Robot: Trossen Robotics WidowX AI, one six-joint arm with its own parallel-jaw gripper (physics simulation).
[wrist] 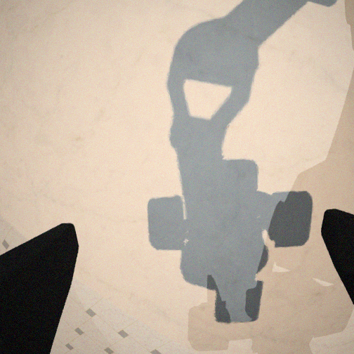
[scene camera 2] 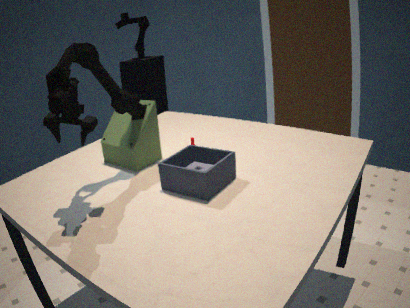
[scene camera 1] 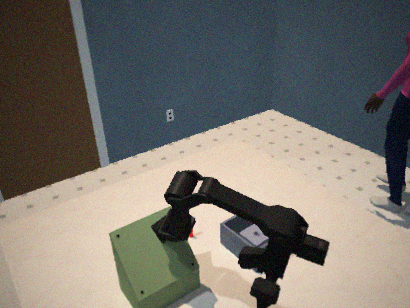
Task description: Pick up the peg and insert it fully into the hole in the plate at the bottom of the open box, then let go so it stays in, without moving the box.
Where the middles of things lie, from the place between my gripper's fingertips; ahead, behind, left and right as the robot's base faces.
I see my gripper 32 cm short of the grey box [scene camera 1: 229, 229], 28 cm to the right of it and 17 cm above it.
